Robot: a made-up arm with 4 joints.
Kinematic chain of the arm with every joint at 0, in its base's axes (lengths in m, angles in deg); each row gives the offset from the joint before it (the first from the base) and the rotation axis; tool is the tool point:
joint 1: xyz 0 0 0.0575 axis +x
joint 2: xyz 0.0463 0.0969 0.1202 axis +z
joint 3: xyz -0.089 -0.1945 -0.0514 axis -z
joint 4: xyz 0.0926 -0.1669 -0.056 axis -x
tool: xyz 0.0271 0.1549 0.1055
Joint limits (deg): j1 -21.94..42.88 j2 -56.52..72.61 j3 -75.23..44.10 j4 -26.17..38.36
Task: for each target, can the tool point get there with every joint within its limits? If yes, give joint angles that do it. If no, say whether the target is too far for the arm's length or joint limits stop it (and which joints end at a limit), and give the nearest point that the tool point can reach.
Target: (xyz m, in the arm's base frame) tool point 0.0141 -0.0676 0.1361
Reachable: yes | joints 25.78 -19.12 -34.69 6.47
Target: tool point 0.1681 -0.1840 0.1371
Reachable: yes | joints 23.83 24.11 16.07 -11.54
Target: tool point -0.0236 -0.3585 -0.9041
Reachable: no: too far | nearest point 0.0282 -0.1213 -0.0560 | short by 0.882 m
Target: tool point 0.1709 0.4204 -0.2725
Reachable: no: joint limits stop it (at a limit: joint 1, joint 2, joint 4) | nearest point 0.1979 0.0693 0.0289 | short by 0.464 m
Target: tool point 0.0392 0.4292 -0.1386
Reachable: no: joint limits stop it (at a limit: joint 1, joint 2, joint 3) | nearest point -0.0581 0.1123 0.0119 | short by 0.364 m
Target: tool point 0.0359 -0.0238 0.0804
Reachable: yes | joints 29.36 -2.77 -37.03 28.48
